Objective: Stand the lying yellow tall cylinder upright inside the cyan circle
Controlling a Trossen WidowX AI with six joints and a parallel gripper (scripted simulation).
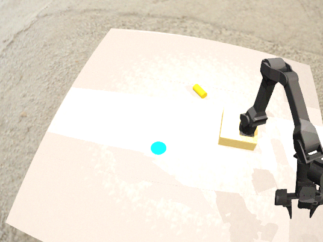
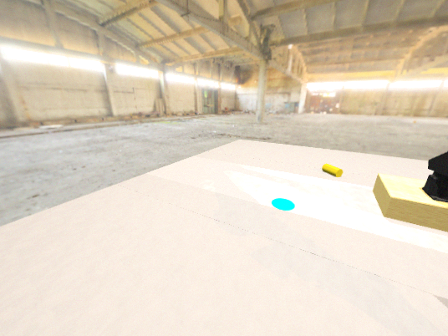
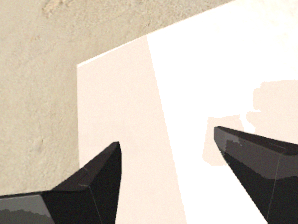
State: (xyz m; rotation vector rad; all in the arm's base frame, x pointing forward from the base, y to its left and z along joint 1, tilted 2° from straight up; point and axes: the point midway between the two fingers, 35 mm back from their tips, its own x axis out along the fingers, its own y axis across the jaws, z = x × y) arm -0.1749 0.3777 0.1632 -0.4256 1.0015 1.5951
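My gripper tip is 40 cm short of the yellow tall cylinder, 61 cm to the left of it and 17 cm above it. The rest, counted from my gripper tip: cyan circle: 52 cm ahead, 29 cm to the right, 18 cm below.
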